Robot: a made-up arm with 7 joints.
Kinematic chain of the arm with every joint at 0, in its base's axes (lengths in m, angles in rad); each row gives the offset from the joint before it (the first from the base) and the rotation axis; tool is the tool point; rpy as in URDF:
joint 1: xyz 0 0 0.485 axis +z
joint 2: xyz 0 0 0 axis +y
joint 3: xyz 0 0 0.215 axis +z
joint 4: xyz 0.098 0 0 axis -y
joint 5: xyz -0.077 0 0.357 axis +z
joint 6: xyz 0 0 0 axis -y
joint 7: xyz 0.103 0 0 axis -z
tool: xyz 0 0 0 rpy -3.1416 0 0
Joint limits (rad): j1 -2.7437..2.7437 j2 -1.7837..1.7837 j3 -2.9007..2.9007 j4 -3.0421..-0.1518 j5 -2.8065..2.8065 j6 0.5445..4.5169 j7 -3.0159..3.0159
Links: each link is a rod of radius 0.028 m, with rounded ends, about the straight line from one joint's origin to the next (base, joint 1, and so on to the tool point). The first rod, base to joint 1, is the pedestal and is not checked.
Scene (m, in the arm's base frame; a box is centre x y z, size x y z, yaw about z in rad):
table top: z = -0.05
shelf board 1: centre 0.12 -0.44 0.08 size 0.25 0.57 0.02 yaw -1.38
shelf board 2: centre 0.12 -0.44 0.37 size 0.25 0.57 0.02 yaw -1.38
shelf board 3: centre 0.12 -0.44 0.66 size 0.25 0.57 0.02 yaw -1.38
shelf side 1: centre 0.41 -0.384 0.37 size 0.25 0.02 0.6 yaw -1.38
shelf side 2: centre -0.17 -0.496 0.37 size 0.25 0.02 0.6 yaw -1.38
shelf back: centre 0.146 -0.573 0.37 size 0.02 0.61 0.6 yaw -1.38
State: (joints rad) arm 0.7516 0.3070 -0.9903 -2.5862 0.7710 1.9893 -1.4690
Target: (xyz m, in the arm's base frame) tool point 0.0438 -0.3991 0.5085
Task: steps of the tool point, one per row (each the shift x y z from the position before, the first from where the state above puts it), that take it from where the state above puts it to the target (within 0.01 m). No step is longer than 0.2 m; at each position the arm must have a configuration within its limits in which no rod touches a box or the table.
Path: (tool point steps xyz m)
1: 0.0419 0.0039 0.0513
2: 0.0258 0.0081 0.0499
3: 0.0124 0.0134 0.0439
4: 0.0032 0.0197 0.0362
5: -0.1403 -0.1140 -0.0614
6: -0.1671 -0.0456 0.0192
7: -0.1399 0.0397 0.0544
8: 0.0062 -0.0495 0.0045
9: 0.0097 -0.0459 0.0009
10: 0.0099 -0.0391 -0.0019
11: 0.0061 -0.0308 -0.0035

